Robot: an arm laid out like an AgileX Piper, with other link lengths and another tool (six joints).
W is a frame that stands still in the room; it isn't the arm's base.
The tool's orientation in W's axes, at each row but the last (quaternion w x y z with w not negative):
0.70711 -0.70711 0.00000 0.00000
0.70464 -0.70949 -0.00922 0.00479
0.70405 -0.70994 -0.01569 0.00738
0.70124 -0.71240 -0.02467 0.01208
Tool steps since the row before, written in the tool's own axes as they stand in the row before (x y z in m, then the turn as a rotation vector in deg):
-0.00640 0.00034 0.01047 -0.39 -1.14 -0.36
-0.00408 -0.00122 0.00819 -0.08 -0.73 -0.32
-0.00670 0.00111 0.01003 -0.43 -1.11 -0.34
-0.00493 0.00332 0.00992 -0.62 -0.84 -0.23
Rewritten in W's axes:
-0.00640 0.01047 -0.00034 -0.39 -0.36 1.14
-0.00425 0.00812 0.00114 -0.08 -0.32 0.73
-0.00701 0.00980 -0.00127 -0.43 -0.34 1.11
-0.00538 0.00960 -0.00357 -0.62 -0.25 0.83

